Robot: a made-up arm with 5 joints.
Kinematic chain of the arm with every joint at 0, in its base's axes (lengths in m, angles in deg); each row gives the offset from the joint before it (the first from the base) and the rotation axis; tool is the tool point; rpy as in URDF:
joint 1: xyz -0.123 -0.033 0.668 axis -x
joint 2: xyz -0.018 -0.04 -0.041 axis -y
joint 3: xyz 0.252 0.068 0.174 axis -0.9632 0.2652 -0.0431
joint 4: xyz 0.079 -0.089 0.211 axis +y
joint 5: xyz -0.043 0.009 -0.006 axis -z
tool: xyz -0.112 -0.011 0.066 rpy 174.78 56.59 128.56
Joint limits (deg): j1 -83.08..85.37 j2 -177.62..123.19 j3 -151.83..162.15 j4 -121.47..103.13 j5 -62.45..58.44
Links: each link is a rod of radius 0.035 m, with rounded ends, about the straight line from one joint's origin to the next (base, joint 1, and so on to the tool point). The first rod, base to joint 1, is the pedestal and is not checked.
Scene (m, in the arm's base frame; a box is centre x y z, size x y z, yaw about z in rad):
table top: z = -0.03
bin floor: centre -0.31 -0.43 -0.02 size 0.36 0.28 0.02 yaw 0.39
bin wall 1: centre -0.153 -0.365 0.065 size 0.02 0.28 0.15 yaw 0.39
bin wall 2: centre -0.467 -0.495 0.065 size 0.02 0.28 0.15 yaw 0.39
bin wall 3: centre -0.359 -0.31 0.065 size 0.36 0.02 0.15 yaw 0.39
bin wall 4: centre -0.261 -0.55 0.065 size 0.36 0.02 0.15 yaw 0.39
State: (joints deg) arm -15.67 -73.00 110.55 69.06 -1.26
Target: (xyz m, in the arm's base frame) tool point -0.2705 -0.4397 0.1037
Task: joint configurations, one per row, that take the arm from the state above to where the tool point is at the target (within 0.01 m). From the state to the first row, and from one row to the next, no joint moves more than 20 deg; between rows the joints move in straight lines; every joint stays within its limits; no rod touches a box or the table.
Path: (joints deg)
1: 1.17 -64.88 119.15 55.04 8.69
2: 18.01 -56.75 127.75 41.03 18.64
3: 34.85 -48.63 136.35 27.01 28.59
4: 51.69 -40.51 144.95 13.00 38.54
5: 68.53 -32.39 153.55 -1.02 48.49
6: 85.37 -24.26 162.15 -15.03 58.44
7: 84.51 -40.96 154.70 0.75 49.05
8: 83.64 -57.65 147.26 16.53 39.66
9: 82.78 -74.35 139.81 32.31 30.28
10: 81.91 -91.04 132.37 48.10 20.89
11: 81.05 -107.73 124.92 63.88 11.50
12: 74.22 -115.23 111.56 76.30 2.92
13: 67.40 -122.73 98.20 88.73 -5.65
14: 60.58 -130.23 84.84 101.16 -14.23

